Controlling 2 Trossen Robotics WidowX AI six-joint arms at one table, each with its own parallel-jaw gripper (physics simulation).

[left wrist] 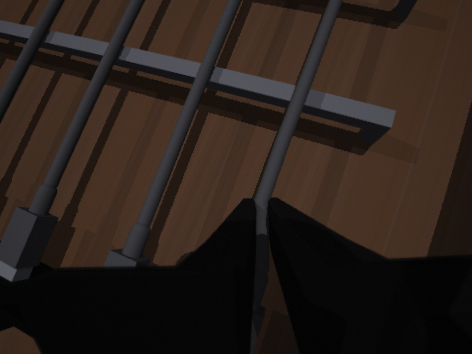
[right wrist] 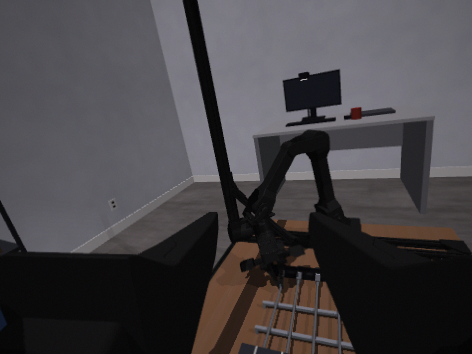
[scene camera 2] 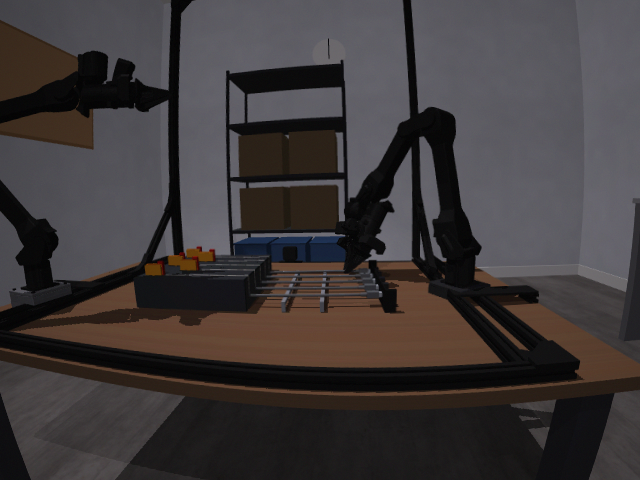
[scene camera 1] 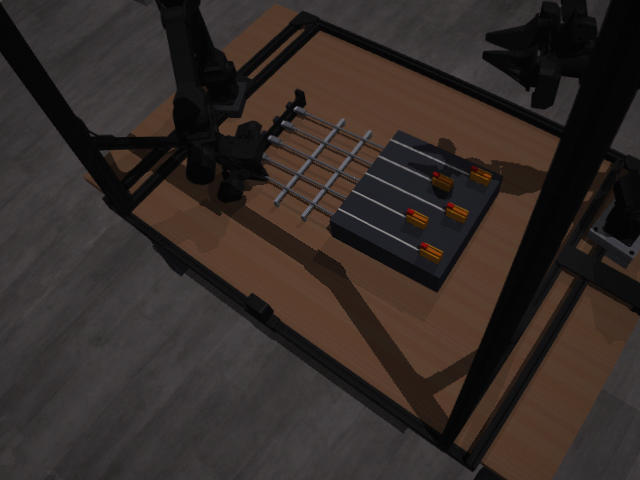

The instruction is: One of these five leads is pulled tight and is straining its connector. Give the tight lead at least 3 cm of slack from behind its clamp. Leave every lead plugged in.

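Places are measured from the left arm's base along level axes (x right, y ahead, z up), in millimetres.
Pixels of known places: left gripper, fingertip midpoint: (left wrist: 259, 208) (right wrist: 281, 288) (scene camera 2: 345, 273) (scene camera 1: 267, 178); right gripper, fingertip midpoint: (right wrist: 263, 221) (scene camera 2: 170, 94) (scene camera 1: 484, 45); left arm's base, link origin: (scene camera 2: 459, 282) (scene camera 1: 224, 95); right arm's base, link origin: (scene camera 2: 40, 286) (scene camera 1: 623, 227).
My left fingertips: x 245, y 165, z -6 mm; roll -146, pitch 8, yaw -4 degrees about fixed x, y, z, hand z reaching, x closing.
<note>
For each thing: its top centre in the pictures, then the offset to it from my left fingertips. "spot": a spot on its surface instead.
- black bar, surface spot: (scene camera 2: 388, 299) (scene camera 1: 302, 95) spot: dz +5, dx -252, dy +38 mm
- dark block, top centre: (scene camera 1: 417, 197) (scene camera 2: 209, 265) dz +45, dx +53, dy +339 mm
- nearest piece, surface spot: (scene camera 1: 430, 253) spot: dz +68, dx +193, dy +373 mm
- outermost lead, surface spot: (left wrist: 280, 150) spot: dz +9, dx +11, dy +21 mm
- second rail, top centre: (scene camera 1: 303, 215) dz +0, dx +89, dy +100 mm
- neighbouring lead, surface spot: (left wrist: 175, 140) spot: dz +6, dx -33, dy +32 mm
Five grey leads run side by side from plugs at a black bar (scene camera 1: 299, 98) (scene camera 2: 388, 299), across two grey rails, to a dark block (scene camera 1: 382, 255) (scene camera 2: 191, 291). Several orange-and-red pieces sit staggered on the block, one being the nearest piece (scene camera 1: 430, 253). My left gripper (scene camera 1: 267, 178) (scene camera 2: 347, 269) (left wrist: 259, 208) is shut on the outermost lead (scene camera 1: 299, 196) (left wrist: 280, 150), the front one in scene camera 1, near its plug end. The fingers mostly hide that plug. Which lead is tight cannot be told. My right gripper (scene camera 1: 484, 46) (scene camera 2: 168, 94) is open and empty, high beyond the block.
The near rail (scene camera 1: 279, 200) (left wrist: 350, 107) and second rail (scene camera 1: 305, 215) cross under the leads. The neighbouring lead (left wrist: 175, 140) lies close to the left gripper's fingers. A black frame (scene camera 2: 310, 374) edges the table, with uprights at its corners.
</note>
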